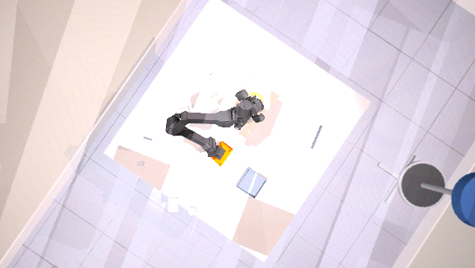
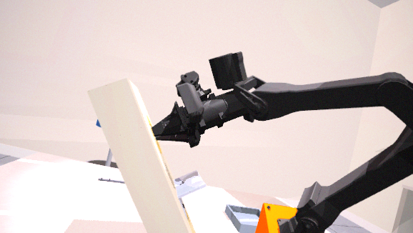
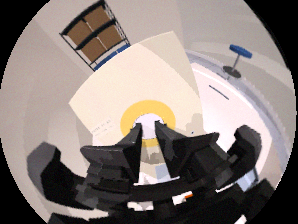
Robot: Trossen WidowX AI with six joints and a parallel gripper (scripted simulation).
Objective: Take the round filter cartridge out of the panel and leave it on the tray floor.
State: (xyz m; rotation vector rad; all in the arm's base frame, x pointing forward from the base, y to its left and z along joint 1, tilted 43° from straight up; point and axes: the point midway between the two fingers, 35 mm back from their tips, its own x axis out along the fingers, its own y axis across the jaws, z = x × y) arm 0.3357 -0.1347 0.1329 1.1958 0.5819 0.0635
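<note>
The round filter cartridge is 1 cm ahead of my gripper tip and 1 cm below it. From my gripper tip the other things lie so: grey tray (44 cm behind, 27 cm to the right, 27 cm below).
</note>
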